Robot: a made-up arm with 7 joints.
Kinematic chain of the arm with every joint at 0, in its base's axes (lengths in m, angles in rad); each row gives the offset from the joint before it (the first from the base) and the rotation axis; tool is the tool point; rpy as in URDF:
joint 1: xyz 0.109 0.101 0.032 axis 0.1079 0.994 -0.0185
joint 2: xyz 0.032 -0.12 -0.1 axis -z
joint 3: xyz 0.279 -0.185 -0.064 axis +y
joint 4: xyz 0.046 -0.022 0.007 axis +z
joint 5: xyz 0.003 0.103 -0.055 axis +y
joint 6: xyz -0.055 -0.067 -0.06 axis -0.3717 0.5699 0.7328
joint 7: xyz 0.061 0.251 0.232 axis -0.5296 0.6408 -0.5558
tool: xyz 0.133 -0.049 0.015 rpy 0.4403 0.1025 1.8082
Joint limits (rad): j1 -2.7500..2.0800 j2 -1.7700..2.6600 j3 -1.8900..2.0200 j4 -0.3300..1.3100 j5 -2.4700..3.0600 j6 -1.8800..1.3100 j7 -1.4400..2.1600
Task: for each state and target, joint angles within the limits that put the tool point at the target. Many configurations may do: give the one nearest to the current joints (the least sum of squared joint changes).
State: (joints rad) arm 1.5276 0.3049 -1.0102 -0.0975 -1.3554 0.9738 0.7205
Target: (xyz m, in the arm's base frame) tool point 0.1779 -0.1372 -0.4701
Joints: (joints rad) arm 1.2673 0.5738 -0.9641 -0.3300 -1.3778 1.2331 0.6647
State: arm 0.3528 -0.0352 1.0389 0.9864 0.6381 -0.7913 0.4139
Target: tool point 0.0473 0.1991 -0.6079
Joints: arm 1.0917 -0.5069 1.0966 0.4011 0.9568 -1.0557 -0.0266
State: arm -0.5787 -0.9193 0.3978 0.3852 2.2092 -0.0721 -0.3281
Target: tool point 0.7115 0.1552 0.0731
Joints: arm -1.0512 -0.5839 0.2598 0.2028 2.1391 -0.3482 -0.2830
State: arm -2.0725 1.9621 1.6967 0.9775 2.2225 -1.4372 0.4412
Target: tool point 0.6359 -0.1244 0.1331
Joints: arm -2.1094 2.2965 1.5600 0.3930 2.2383 -1.6487 0.2437
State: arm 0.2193 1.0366 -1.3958 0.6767 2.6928 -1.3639 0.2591
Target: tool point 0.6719 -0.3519 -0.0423
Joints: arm 0.0476 0.3745 -1.2583 0.7566 2.7229 -1.3564 0.1070
